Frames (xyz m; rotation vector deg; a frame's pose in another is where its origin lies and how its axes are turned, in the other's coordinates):
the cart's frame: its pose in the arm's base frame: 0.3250 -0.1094 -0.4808 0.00 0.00 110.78
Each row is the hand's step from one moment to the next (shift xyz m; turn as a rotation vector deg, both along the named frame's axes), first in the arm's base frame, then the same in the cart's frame.
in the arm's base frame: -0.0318 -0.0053 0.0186 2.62 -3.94 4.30
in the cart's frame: 0.0063 0.0316 0.0186 -4.61 -1.05 4.30
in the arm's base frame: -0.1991 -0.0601 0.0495 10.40 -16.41 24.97
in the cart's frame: 0.0144 0.2075 0.0495 -19.03 -3.90 24.97
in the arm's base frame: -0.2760 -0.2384 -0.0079 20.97 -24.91 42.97
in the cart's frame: -0.1250 0.3426 -0.0079 -30.73 -10.77 42.97
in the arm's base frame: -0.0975 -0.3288 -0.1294 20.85 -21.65 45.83
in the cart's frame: -0.2728 0.2078 -0.1294 -27.64 -11.81 45.83
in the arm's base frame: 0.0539 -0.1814 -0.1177 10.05 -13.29 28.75
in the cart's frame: -0.1887 0.0140 -0.1177 -15.99 -4.68 28.75
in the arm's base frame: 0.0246 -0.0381 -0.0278 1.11 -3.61 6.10
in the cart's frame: -0.0443 -0.0095 -0.0278 -3.77 0.24 6.10
